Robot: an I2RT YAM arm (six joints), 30 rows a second.
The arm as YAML. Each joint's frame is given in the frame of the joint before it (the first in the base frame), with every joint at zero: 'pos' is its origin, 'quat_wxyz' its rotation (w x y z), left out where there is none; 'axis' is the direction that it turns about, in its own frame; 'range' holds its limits. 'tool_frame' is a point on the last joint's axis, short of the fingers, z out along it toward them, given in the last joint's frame.
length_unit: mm
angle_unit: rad
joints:
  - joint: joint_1
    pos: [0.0, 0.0, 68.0]
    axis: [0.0, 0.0, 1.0]
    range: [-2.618, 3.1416]
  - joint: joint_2
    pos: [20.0, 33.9, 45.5]
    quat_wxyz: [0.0, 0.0, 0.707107, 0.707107]
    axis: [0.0, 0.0, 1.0]
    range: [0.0, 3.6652]
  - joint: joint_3
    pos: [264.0, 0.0, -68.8]
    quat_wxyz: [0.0, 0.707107, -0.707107, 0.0]
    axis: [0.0, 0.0, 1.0]
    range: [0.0, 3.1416]
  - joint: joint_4
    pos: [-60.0, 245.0, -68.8]
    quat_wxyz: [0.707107, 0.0, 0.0, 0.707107]
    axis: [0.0, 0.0, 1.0]
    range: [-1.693, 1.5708]
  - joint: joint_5
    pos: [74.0, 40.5, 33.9]
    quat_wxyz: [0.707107, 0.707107, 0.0, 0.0]
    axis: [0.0, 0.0, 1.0]
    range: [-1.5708, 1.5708]
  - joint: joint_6
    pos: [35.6, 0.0, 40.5]
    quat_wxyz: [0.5, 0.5, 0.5, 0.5]
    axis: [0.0, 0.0, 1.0]
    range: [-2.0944, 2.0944]
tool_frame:
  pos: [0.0, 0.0, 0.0]
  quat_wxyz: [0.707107, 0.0, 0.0, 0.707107]
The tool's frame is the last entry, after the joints.
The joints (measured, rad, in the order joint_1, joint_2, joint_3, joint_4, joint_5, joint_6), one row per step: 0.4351, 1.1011, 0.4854, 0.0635, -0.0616, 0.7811; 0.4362, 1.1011, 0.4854, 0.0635, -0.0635, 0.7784; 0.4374, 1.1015, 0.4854, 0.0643, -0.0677, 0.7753; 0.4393, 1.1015, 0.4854, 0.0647, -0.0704, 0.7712; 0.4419, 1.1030, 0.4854, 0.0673, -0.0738, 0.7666; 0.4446, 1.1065, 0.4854, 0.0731, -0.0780, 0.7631; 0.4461, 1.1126, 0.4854, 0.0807, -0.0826, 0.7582; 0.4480, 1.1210, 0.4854, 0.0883, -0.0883, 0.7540; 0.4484, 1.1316, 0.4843, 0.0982, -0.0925, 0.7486; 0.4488, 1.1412, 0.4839, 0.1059, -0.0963, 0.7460; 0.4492, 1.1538, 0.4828, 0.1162, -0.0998, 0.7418; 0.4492, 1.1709, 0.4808, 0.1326, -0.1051, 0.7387; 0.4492, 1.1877, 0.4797, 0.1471, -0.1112, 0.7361; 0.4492, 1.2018, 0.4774, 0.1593, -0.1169, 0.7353; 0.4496, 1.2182, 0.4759, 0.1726, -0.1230, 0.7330; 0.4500, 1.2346, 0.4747, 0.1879, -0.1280, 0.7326; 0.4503, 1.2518, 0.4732, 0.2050, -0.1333, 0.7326; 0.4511, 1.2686, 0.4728, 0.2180, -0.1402, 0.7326; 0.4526, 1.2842, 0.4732, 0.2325, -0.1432, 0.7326; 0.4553, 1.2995, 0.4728, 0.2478, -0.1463, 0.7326
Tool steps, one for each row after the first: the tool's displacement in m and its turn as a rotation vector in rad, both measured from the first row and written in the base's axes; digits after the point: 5 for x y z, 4 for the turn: -0.00014, 0.00029, 0.00000, -0.0011, -0.0007, 0.0041; -0.00026, 0.00070, 0.00000, -0.0012, -0.0014, 0.0105; -0.00047, 0.00118, 0.00004, -0.0028, -0.0029, 0.0169; -0.00054, 0.00194, -0.00003, -0.0041, -0.0051, 0.0248; -0.00031, 0.00290, -0.00021, -0.0038, -0.0078, 0.0329; 0.00031, 0.00376, -0.00077, -0.0046, -0.0103, 0.0408; 0.00104, 0.00482, -0.00183, -0.0053, -0.0102, 0.0498; 0.00207, 0.00559, -0.00350, -0.0080, -0.0100, 0.0566; 0.00301, 0.00629, -0.00495, -0.0090, -0.0082, 0.0616; 0.00418, 0.00709, -0.00705, -0.0117, -0.0062, 0.0672; 0.00582, 0.00810, -0.00985, -0.0125, -0.0040, 0.0733; 0.00742, 0.00911, -0.01251, -0.0128, -0.0007, 0.0799; 0.00851, 0.00985, -0.01520, -0.0123, 0.0040, 0.0852; 0.00983, 0.01084, -0.01805, -0.0127, 0.0084, 0.0920; 0.01129, 0.01185, -0.02066, -0.0115, 0.0114, 0.0968; 0.01280, 0.01286, -0.02341, -0.0095, 0.0140, 0.1016; 0.01412, 0.01399, -0.02613, -0.0077, 0.0193, 0.1082; 0.01556, 0.01522, -0.02823, -0.0065, 0.0205, 0.1122; 0.01671, 0.01666, -0.03046, -0.0051, 0.0215, 0.1176
